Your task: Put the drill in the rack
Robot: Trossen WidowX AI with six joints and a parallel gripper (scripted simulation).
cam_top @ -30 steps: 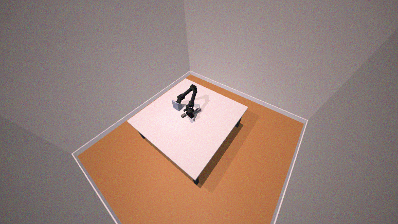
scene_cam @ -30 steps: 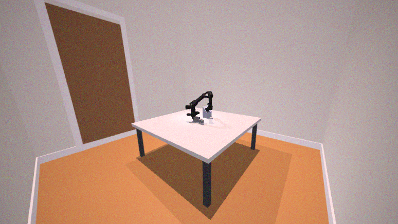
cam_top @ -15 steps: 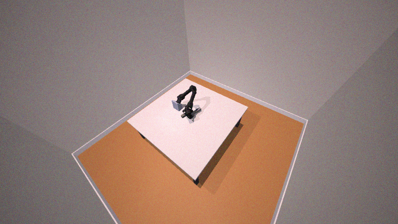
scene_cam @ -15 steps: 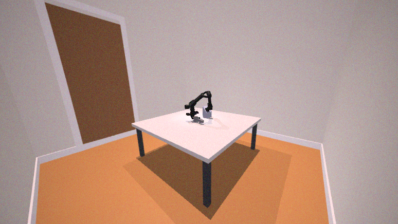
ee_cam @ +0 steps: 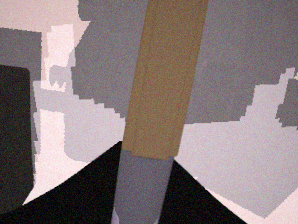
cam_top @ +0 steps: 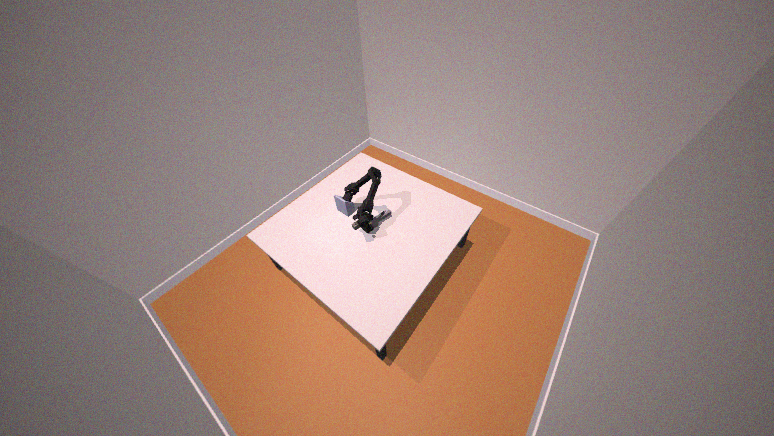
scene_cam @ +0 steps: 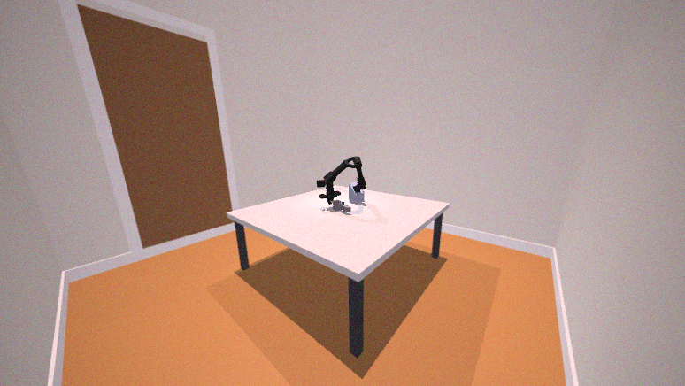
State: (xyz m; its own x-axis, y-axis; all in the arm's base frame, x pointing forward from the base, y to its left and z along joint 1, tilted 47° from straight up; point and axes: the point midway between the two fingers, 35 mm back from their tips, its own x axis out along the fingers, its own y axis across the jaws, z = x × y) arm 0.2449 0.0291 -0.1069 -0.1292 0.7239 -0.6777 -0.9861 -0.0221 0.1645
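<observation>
The drill is 50 mm to the left of my gripper tip, 30 mm above it and 10 mm ahead of it. Round my gripper tip: key 180 mm to the left, 30 mm above, 20 mm ahead; then dark box 80 mm behind.
</observation>
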